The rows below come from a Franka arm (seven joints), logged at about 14 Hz.
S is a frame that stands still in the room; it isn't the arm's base.
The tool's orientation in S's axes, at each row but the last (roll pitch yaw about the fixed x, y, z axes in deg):
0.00 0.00 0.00
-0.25 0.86 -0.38
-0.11 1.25 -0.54
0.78 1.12 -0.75
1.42 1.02 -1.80
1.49 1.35 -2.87
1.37 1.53 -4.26
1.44 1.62 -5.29
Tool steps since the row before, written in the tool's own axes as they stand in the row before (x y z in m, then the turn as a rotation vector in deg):
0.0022 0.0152 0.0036 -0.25 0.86 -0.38
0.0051 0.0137 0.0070 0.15 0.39 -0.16
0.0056 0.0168 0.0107 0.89 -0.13 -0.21
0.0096 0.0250 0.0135 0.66 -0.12 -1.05
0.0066 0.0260 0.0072 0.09 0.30 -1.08
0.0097 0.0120 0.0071 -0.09 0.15 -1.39
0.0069 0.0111 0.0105 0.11 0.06 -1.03
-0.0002 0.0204 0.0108 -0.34 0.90 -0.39
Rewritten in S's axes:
0.0022 0.0152 0.0036 -0.25 0.86 -0.38
0.0053 0.0137 0.0069 0.15 0.39 -0.16
0.0060 0.0168 0.0105 0.88 -0.14 -0.23
0.0102 0.0247 0.0136 0.64 -0.11 -1.06
0.0075 0.0256 0.0077 0.08 0.32 -1.07
0.0105 0.0113 0.0072 -0.11 0.19 -1.38
0.0080 0.0103 0.0106 0.09 0.08 -1.03
0.0020 0.0200 0.0113 -0.26 0.94 -0.36

